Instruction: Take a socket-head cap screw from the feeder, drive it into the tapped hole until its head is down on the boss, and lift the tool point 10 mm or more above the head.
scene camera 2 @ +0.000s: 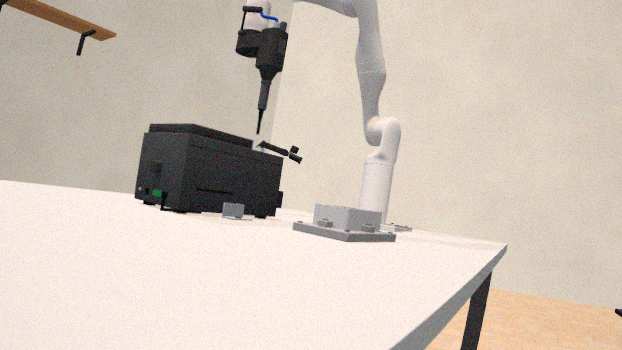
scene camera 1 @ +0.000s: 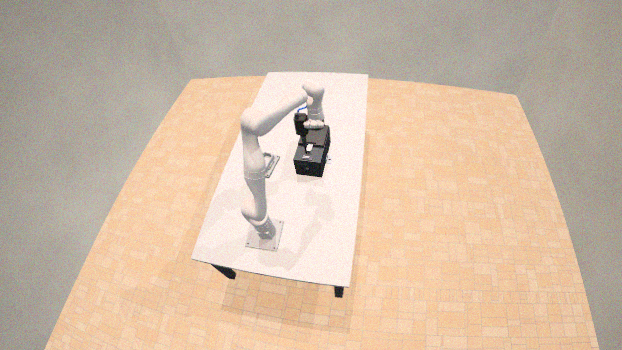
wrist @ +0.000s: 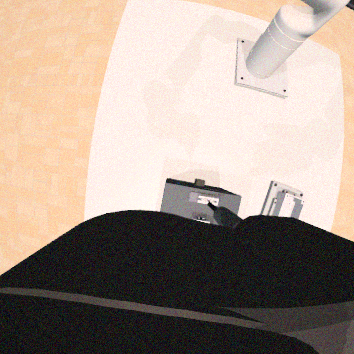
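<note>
The black screw feeder (scene camera 1: 309,167) (scene camera 2: 232,175) (wrist: 177,198) stands on the table. My screwdriver (scene camera 1: 305,144) (scene camera 2: 258,133) (wrist: 209,202) points down, with its bit tip a little above the feeder's top, near the small white piece (scene camera 1: 309,148) (scene camera 2: 258,144). A dark jointed arm (scene camera 2: 279,149) sticks out from the feeder's top beside that piece. No screw can be made out at the tip; it is too small to tell. The grey workpiece block (scene camera 2: 345,217) stands on its fixture plate (scene camera 1: 275,166) (scene camera 2: 320,231) (wrist: 267,200), apart from the feeder. Its tapped hole cannot be made out.
The robot's base plate (scene camera 1: 260,243) (wrist: 240,70) is bolted to the white table (scene camera 1: 345,200) (scene camera 2: 150,260) (wrist: 125,125). A small grey block (scene camera 2: 233,209) sits beside the feeder. A wooden shelf (scene camera 2: 65,19) is on the wall. The black tool body covers the lower wrist view.
</note>
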